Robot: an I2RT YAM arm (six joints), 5 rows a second.
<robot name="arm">
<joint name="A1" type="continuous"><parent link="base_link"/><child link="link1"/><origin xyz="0.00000 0.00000 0.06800" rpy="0.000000 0.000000 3.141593"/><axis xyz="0 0 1"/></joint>
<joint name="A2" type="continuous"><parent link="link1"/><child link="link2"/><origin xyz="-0.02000 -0.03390 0.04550" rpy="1.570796 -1.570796 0.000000"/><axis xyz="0 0 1"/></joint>
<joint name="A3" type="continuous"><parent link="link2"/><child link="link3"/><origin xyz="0.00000 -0.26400 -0.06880" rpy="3.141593 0.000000 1.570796"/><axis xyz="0 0 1"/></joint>
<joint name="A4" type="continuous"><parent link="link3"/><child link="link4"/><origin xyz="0.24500 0.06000 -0.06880" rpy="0.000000 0.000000 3.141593"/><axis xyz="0 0 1"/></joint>
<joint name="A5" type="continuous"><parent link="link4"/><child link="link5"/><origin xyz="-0.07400 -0.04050 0.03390" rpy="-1.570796 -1.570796 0.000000"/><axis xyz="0 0 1"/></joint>
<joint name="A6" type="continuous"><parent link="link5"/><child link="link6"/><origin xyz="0.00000 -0.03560 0.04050" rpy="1.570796 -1.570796 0.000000"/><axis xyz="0 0 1"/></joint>
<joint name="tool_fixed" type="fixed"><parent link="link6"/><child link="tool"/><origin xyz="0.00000 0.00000 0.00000" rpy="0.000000 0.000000 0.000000"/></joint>
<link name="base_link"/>
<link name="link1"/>
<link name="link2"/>
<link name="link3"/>
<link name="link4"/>
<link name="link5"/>
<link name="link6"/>
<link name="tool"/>
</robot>
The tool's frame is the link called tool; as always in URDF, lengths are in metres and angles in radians. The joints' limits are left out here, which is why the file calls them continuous.
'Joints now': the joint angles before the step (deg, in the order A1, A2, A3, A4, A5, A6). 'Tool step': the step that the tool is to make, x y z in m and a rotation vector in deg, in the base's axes. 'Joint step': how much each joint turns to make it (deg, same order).
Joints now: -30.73, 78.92, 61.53, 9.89, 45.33, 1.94
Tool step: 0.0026, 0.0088, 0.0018, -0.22, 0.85, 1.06
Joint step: 1.66, -0.60, -0.04, -0.64, 0.68, -0.76
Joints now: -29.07, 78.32, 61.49, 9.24, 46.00, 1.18
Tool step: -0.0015, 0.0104, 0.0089, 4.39, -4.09, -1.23
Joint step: 1.69, -1.10, 3.11, -9.35, 1.86, 9.12
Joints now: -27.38, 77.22, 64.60, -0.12, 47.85, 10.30
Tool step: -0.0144, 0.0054, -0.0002, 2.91, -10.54, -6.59
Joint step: 0.00, -2.66, -1.20, -4.01, 4.62, 13.75
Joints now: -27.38, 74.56, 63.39, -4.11, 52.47, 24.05
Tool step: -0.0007, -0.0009, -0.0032, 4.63, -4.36, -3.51
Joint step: -0.13, 1.09, 2.69, -9.04, 1.21, 11.47
